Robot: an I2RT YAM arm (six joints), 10 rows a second.
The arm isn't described. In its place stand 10 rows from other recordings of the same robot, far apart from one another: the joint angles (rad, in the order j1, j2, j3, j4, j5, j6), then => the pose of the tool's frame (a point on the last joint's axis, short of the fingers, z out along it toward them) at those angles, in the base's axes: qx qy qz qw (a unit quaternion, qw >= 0); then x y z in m.
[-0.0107, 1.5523, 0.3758, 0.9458, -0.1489, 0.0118] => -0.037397 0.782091 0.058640 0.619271 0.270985 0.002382 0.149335
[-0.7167, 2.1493, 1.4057, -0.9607, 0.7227, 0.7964] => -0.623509 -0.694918 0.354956 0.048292 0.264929 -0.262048 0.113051
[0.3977, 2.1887, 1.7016, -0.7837, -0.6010, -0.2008] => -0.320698 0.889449 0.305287 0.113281 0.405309 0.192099 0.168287
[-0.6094, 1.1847, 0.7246, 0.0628, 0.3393, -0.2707] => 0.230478 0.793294 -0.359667 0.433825 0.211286 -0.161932 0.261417
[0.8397, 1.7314, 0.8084, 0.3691, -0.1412, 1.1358] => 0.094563 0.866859 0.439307 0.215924 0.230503 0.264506 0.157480
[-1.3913, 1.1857, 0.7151, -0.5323, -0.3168, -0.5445] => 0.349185 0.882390 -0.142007 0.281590 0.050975 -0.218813 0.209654
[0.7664, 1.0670, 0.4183, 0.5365, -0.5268, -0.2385] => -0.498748 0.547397 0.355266 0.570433 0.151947 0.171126 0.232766
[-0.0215, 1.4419, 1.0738, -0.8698, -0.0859, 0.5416] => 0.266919 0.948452 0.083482 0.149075 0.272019 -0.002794 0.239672
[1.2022, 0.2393, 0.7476, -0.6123, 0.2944, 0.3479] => -0.215082 0.709516 0.385507 0.549283 0.029751 0.048358 0.336510
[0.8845, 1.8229, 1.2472, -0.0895, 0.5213, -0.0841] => -0.304750 0.821428 -0.048740 0.479591 0.271328 0.303263 0.221374
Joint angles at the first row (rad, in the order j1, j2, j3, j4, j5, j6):
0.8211 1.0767 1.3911 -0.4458 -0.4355 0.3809
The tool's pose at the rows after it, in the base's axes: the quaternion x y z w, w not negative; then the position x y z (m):
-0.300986 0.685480 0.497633 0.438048 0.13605 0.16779 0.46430
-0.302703 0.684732 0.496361 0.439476 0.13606 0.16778 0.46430
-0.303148 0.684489 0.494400 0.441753 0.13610 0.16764 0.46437
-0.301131 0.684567 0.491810 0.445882 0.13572 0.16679 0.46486
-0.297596 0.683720 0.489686 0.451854 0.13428 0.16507 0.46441
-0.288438 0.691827 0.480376 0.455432 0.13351 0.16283 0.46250
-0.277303 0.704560 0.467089 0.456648 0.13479 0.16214 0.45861
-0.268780 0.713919 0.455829 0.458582 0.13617 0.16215 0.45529
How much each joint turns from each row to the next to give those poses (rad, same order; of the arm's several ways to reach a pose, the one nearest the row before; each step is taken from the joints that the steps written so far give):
-0.0019 0.0027 0.0000 0.0001 -0.0045 -0.0030
0.0000 0.0000 0.0000 -0.0001 0.0003 -0.0054
0.0000 -0.0004 0.0000 0.0000 0.0038 -0.0046
0.0000 -0.0030 -0.0004 0.0004 0.0096 -0.0023
0.0016 -0.0107 -0.0103 0.0077 0.0138 0.0000
0.0000 -0.0092 -0.0069 -0.0134 0.0293 0.0012
-0.0012 -0.0019 -0.0073 -0.0175 0.0351 0.0011
0.0000 0.0000 -0.0068 -0.0099 0.0298 -0.0003

